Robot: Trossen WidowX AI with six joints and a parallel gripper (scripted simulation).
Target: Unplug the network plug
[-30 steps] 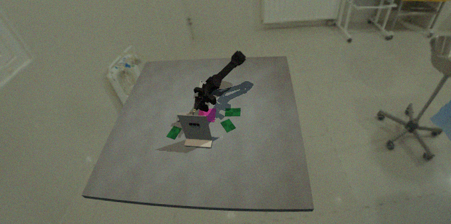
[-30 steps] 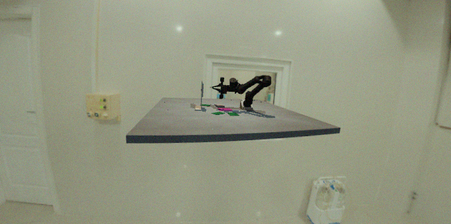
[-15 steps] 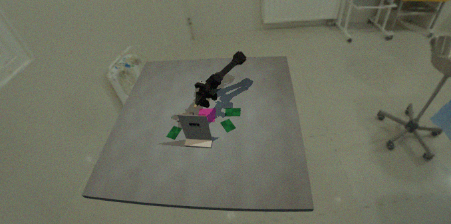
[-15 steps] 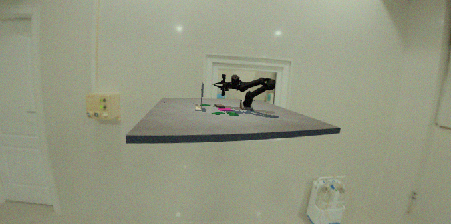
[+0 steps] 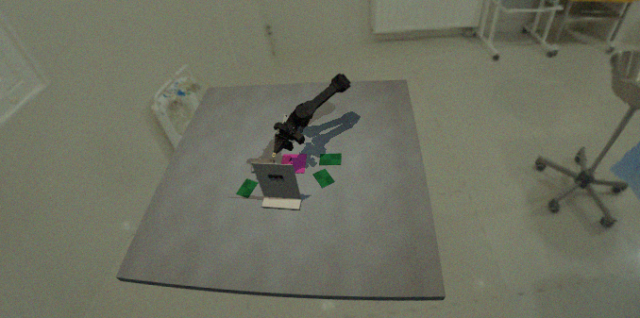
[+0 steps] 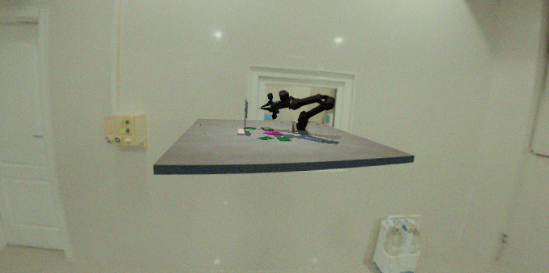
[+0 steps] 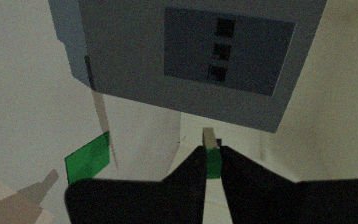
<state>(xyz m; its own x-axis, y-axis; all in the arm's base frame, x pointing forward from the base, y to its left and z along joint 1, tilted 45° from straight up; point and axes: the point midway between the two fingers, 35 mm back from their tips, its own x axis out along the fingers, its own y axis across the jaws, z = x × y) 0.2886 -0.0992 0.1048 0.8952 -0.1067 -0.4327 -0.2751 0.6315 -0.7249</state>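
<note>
Now: gripper tip 100 mm past the marked square, 40 mm to the right of it and 180 mm above it. Also, from my gripper tip: thin tab 10 mm ahead; network plug 10 mm ahead; upright panel 120 mm ahead, 20 mm to the left, 70 mm below.
</note>
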